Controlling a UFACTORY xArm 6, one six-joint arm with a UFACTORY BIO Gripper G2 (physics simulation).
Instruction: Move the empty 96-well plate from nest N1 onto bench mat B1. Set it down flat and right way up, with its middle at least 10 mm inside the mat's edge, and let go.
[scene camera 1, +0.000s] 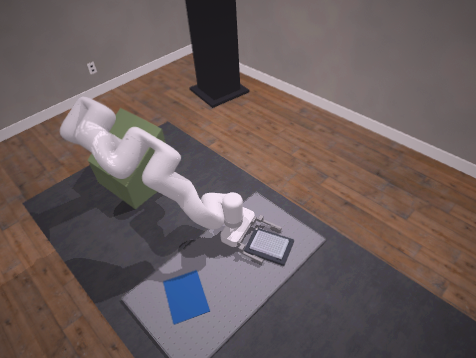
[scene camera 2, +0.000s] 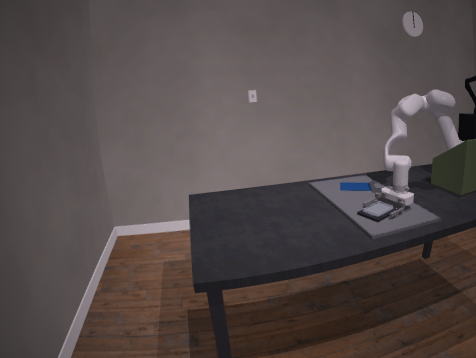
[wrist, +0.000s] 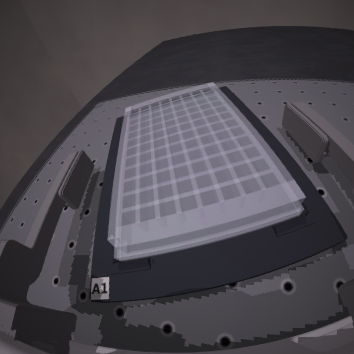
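Pixels of known places: end effector, tool point: (scene camera 1: 267, 243) (scene camera 2: 380, 208) (wrist: 182, 153); arm's base, origin of the base link: (scene camera 2: 455, 150).
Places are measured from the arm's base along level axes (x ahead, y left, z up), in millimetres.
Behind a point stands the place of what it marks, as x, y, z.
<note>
The clear 96-well plate (scene camera 1: 269, 244) @(647, 276, -167) (scene camera 2: 378, 208) @(648, 291, -165) (wrist: 192, 170) @(614, 262, -165) sits flat and right way up in the black nest N1 (scene camera 1: 288, 251) @(708, 319, -180) (scene camera 2: 369, 216) @(705, 327, -180) (wrist: 210, 274) @(574, 243, -178), whose A1 label shows at the near left corner in the wrist view. My gripper (scene camera 1: 271, 245) @(633, 276, -173) (scene camera 2: 379, 210) @(633, 276, -173) (wrist: 192, 156) @(633, 276, -173) is open and empty. Its two fingers stand low on either side of the nest and plate, with a gap on each side. The blue bench mat B1 (scene camera 1: 187, 298) @(638, -83, -188) (scene camera 2: 354, 186) @(633, -80, -188) lies flat, apart from the nest, and does not show in the wrist view.
Nest and mat lie on a grey perforated board (scene camera 1: 235, 295) @(728, 59, -190) (scene camera 2: 345, 202) @(750, 123, -190) (wrist: 257, 92) @(750, 236, -190) on the dark table (scene camera 1: 345, 300) @(967, 354, -203) (scene camera 2: 260, 230) @(1152, 301, -203). The arm stands by a green block (scene camera 1: 132, 192) @(122, -44, -107) (scene camera 2: 450, 175) @(86, 83, -119). A black column (scene camera 1: 215, 45) stands beyond the table.
</note>
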